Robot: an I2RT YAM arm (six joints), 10 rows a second.
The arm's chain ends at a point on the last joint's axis. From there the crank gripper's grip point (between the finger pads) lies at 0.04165 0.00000 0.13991 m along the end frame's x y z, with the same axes.
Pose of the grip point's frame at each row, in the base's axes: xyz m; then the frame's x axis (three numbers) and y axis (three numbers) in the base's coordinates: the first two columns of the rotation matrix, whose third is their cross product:
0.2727, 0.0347, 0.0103, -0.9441, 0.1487, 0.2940, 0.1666, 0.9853, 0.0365
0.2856, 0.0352, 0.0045, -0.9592, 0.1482, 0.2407, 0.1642, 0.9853, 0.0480
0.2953, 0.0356, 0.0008, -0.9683, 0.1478, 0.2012, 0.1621, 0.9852, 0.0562
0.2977, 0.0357, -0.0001, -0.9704, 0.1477, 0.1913, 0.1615, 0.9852, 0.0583
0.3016, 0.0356, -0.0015, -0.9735, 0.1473, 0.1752, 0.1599, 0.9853, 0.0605
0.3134, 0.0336, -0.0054, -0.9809, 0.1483, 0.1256, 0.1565, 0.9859, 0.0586
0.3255, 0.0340, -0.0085, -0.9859, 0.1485, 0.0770, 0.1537, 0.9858, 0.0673
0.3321, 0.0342, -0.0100, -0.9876, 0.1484, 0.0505, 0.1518, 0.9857, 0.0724
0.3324, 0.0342, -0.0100, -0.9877, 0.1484, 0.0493, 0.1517, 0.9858, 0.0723
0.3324, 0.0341, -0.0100, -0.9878, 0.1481, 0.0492, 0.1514, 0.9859, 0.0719
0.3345, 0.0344, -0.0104, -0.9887, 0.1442, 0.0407, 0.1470, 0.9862, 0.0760
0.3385, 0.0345, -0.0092, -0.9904, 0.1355, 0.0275, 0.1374, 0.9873, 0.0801
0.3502, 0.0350, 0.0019, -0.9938, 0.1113, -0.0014, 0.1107, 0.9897, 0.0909
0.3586, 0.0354, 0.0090, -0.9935, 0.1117, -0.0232, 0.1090, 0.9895, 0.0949
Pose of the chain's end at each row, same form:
0.3518, 0.0168, 0.1317, -0.9441, 0.1487, 0.2940, 0.1666, 0.9853, 0.0365
0.3577, 0.0171, 0.1301, -0.9592, 0.1482, 0.2407, 0.1642, 0.9853, 0.0480
0.3622, 0.0173, 0.1292, -0.9683, 0.1478, 0.2012, 0.1621, 0.9852, 0.0562
0.3633, 0.0173, 0.1290, -0.9704, 0.1477, 0.1913, 0.1615, 0.9852, 0.0583
0.3651, 0.0173, 0.1287, -0.9735, 0.1473, 0.1752, 0.1599, 0.9853, 0.0605
0.3704, 0.0166, 0.1279, -0.9809, 0.1483, 0.1256, 0.1565, 0.9859, 0.0586
0.3758, 0.0169, 0.1275, -0.9859, 0.1485, 0.0770, 0.1537, 0.9858, 0.0673
0.3787, 0.0169, 0.1272, -0.9876, 0.1484, 0.0505, 0.1518, 0.9857, 0.0724
0.3788, 0.0170, 0.1273, -0.9877, 0.1484, 0.0493, 0.1517, 0.9858, 0.0723
0.3788, 0.0170, 0.1273, -0.9878, 0.1481, 0.0492, 0.1514, 0.9859, 0.0719
0.3798, 0.0170, 0.1273, -0.9887, 0.1442, 0.0407, 0.1470, 0.9862, 0.0760
0.3820, 0.0172, 0.1291, -0.9904, 0.1355, 0.0275, 0.1374, 0.9873, 0.0801
0.3900, 0.0177, 0.1413, -0.9938, 0.1113, -0.0014, 0.1107, 0.9897, 0.0909
0.3953, 0.0179, 0.1492, -0.9935, 0.1117, -0.0232, 0.1090, 0.9895, 0.0949

